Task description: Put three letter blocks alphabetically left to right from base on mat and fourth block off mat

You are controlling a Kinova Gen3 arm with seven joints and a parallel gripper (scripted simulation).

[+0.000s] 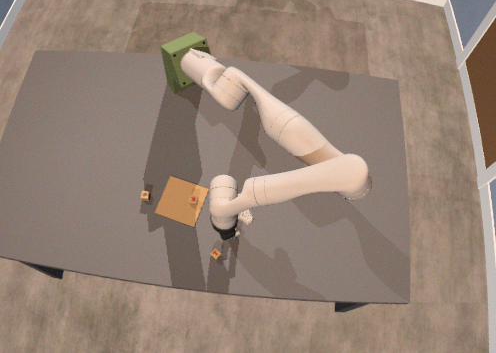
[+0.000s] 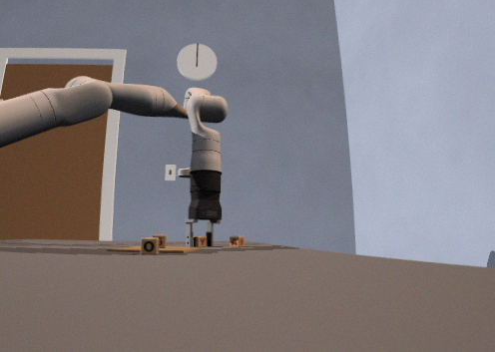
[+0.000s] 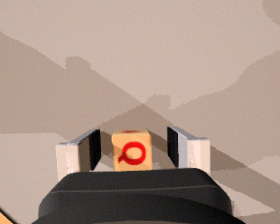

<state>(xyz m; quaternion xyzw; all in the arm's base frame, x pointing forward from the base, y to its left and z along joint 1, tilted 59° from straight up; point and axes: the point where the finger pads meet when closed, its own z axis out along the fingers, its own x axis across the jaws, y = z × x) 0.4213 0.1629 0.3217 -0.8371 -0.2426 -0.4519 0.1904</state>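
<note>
Now: hand 190 mm to the left of the orange mat, 20 mm above it and 10 mm past it.
</note>
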